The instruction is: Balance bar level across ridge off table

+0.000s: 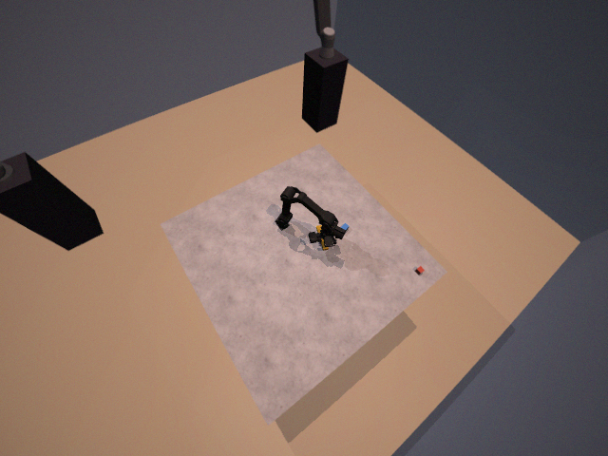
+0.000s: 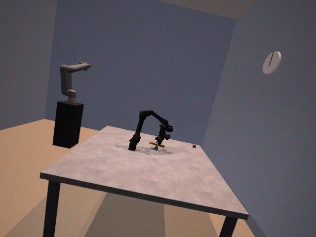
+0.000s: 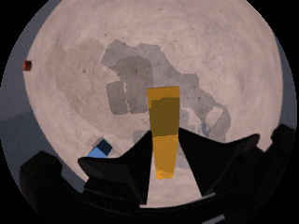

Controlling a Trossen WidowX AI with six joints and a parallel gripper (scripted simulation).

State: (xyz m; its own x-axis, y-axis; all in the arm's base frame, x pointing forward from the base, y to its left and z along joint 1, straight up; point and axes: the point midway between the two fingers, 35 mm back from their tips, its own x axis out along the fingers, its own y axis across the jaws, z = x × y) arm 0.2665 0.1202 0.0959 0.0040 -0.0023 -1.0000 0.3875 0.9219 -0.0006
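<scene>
Right now my gripper tip is 3 cm past the yellow bar and 1 cm to the right of it. Also, from my gripper tip: blue piece: 1 cm behind, 18 cm to the left, 4 cm below; then small red cube: 47 cm ahead, 38 cm to the left, 4 cm below.
</scene>
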